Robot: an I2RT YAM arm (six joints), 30 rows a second.
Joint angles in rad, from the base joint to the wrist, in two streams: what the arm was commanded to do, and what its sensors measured. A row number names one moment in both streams.
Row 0, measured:
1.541, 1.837, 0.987, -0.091, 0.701, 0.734
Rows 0 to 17, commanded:
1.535, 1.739, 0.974, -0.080, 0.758, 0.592
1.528, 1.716, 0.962, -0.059, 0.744, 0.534
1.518, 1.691, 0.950, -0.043, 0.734, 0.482
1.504, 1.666, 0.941, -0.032, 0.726, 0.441
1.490, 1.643, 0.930, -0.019, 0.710, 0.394
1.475, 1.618, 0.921, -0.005, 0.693, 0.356
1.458, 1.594, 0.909, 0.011, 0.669, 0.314
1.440, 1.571, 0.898, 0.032, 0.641, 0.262
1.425, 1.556, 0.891, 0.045, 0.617, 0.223
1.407, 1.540, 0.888, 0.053, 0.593, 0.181
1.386, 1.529, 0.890, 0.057, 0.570, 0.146
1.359, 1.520, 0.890, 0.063, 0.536, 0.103
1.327, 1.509, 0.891, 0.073, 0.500, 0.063
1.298, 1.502, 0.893, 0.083, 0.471, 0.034
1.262, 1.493, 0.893, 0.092, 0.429, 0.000
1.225, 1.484, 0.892, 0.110, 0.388, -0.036
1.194, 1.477, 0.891, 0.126, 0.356, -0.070
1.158, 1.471, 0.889, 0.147, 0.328, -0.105
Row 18, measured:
1.222, 1.512, 0.891, 0.065, 0.450, 0.056
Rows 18 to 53, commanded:
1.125, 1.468, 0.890, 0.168, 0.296, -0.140
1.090, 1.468, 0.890, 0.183, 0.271, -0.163
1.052, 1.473, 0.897, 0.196, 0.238, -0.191
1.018, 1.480, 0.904, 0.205, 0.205, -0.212
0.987, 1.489, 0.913, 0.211, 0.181, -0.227
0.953, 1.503, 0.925, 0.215, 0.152, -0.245
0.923, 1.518, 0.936, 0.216, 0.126, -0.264
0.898, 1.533, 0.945, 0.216, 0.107, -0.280
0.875, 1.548, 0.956, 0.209, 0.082, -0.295
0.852, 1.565, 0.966, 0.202, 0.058, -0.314
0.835, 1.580, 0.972, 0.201, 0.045, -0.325
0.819, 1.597, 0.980, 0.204, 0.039, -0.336
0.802, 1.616, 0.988, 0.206, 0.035, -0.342
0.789, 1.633, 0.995, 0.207, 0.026, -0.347
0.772, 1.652, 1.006, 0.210, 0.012, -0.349
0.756, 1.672, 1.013, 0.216, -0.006, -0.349
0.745, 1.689, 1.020, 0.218, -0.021, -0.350
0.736, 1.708, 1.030, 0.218, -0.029, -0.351
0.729, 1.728, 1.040, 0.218, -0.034, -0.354
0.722, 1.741, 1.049, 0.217, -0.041, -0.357
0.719, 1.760, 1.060, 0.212, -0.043, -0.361
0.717, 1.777, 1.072, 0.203, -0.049, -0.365
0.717, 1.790, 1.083, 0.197, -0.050, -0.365
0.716, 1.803, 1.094, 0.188, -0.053, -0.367
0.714, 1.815, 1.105, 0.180, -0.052, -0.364
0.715, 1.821, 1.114, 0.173, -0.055, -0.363
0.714, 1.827, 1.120, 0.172, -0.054, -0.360
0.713, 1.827, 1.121, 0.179, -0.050, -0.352
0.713, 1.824, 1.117, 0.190, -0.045, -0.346
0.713, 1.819, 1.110, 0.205, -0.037, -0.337
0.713, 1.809, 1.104, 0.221, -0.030, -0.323
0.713, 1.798, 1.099, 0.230, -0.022, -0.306
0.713, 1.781, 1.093, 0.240, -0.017, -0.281
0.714, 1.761, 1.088, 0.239, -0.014, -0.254
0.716, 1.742, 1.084, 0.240, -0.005, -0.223
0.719, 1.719, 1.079, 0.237, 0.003, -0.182
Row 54, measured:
0.712, 1.808, 1.081, 0.197, -0.020, -0.282
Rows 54 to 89, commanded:
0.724, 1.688, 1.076, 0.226, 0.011, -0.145
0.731, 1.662, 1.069, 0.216, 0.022, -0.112
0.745, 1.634, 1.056, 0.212, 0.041, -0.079
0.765, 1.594, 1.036, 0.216, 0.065, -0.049
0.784, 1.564, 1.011, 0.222, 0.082, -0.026
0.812, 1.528, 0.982, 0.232, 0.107, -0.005
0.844, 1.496, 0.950, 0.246, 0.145, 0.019
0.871, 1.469, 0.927, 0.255, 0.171, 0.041
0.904, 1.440, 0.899, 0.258, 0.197, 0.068
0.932, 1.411, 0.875, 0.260, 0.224, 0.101
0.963, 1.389, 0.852, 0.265, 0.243, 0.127
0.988, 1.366, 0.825, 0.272, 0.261, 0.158
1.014, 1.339, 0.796, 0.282, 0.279, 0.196
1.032, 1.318, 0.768, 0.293, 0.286, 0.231
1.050, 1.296, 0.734, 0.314, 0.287, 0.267
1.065, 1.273, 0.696, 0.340, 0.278, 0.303
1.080, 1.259, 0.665, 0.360, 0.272, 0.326
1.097, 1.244, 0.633, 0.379, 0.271, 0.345
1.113, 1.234, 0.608, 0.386, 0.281, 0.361
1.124, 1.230, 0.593, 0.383, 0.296, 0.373
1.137, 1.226, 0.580, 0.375, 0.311, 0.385
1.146, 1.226, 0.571, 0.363, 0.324, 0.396
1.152, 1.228, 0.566, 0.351, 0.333, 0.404
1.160, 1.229, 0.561, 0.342, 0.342, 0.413
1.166, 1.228, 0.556, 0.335, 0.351, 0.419
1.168, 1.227, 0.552, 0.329, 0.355, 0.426
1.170, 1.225, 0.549, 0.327, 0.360, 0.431
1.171, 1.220, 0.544, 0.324, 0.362, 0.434
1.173, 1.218, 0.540, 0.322, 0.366, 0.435
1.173, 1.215, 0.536, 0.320, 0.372, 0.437
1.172, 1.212, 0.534, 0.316, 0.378, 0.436
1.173, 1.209, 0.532, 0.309, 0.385, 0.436
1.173, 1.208, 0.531, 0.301, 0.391, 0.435
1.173, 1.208, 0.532, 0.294, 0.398, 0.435
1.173, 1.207, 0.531, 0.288, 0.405, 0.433
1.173, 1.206, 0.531, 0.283, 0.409, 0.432
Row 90, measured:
1.170, 1.231, 0.532, 0.290, 0.363, 0.416
